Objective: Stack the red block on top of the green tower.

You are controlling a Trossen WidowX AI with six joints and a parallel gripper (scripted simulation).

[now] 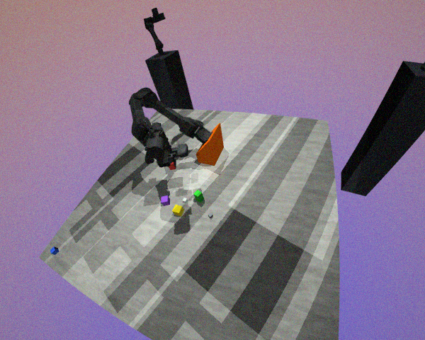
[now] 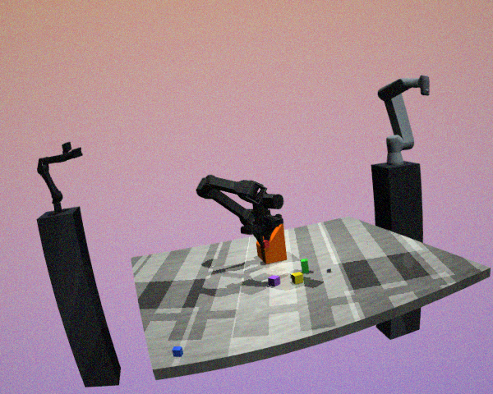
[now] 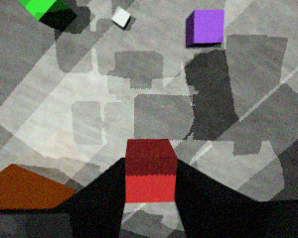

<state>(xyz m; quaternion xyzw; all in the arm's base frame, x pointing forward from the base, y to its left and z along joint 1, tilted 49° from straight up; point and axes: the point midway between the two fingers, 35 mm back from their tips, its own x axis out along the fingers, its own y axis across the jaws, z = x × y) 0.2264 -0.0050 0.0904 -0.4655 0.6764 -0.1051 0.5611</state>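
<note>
Now: the white cube 120 mm below my gripper tip, 90 mm ahead of it and 80 mm to the left of it. Also, from my gripper tip: red block (10 mm above); then purple cube (130 mm ahead, 110 mm below); then yellow cube (150 mm ahead, 110 mm below, 80 mm to the left).
</note>
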